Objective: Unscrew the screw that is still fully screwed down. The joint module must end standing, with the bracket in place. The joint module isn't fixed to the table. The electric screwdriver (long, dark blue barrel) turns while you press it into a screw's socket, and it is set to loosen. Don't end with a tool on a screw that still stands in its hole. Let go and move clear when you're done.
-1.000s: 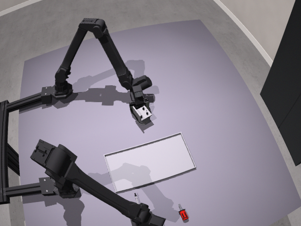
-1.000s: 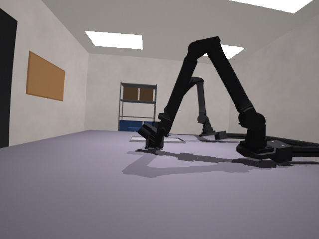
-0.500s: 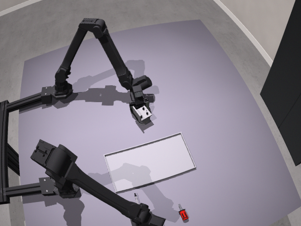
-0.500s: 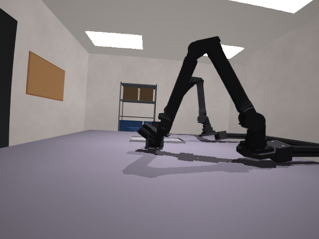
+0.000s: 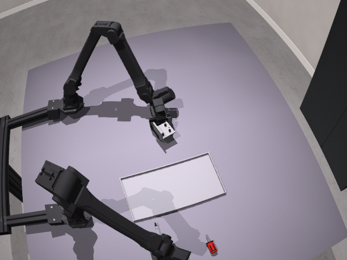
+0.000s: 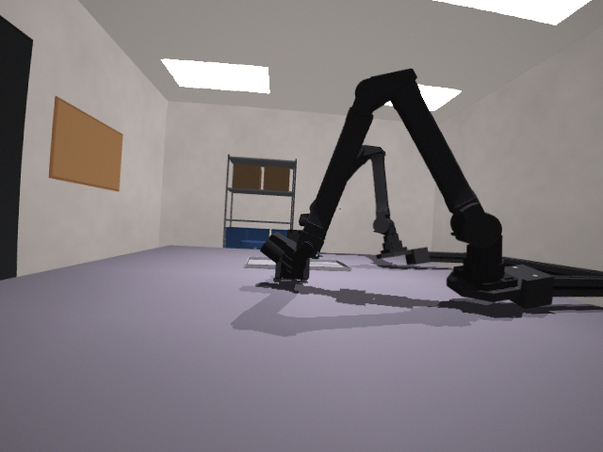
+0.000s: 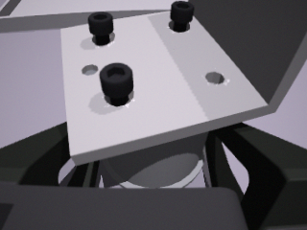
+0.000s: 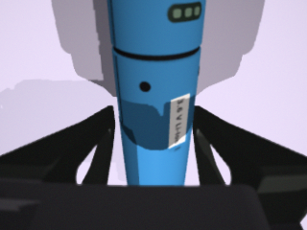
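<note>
Now: left hand 10 mm below the joint module body. Round my left hand: white tray 20 mm behind, 260 mm to the right, 20 mm below; then white bracket 50 mm above; then red hand screwdriver 80 mm ahead, 570 mm to the right, 10 mm below.
</note>
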